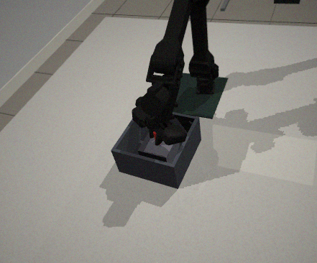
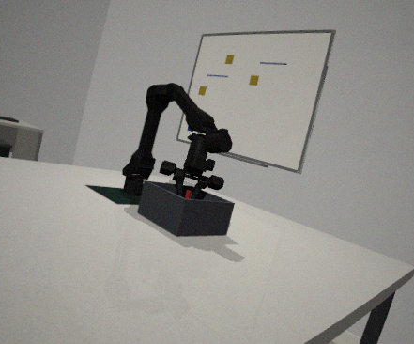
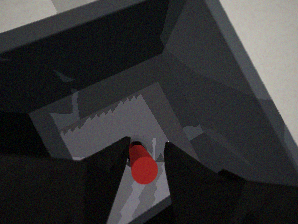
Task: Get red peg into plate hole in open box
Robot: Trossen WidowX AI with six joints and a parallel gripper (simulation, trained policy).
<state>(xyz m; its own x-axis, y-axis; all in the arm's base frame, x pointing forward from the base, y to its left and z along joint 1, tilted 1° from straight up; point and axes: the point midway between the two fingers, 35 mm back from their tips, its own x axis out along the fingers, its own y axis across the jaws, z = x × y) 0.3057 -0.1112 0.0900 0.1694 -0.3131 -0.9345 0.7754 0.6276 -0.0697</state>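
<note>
My gripper tip is 1 cm to the right of the red peg and 1 cm below it. Also, from my gripper tip: dark grey box (4 cm below, 1 cm to the left); grey plate (2 cm below, 1 cm to the left).
</note>
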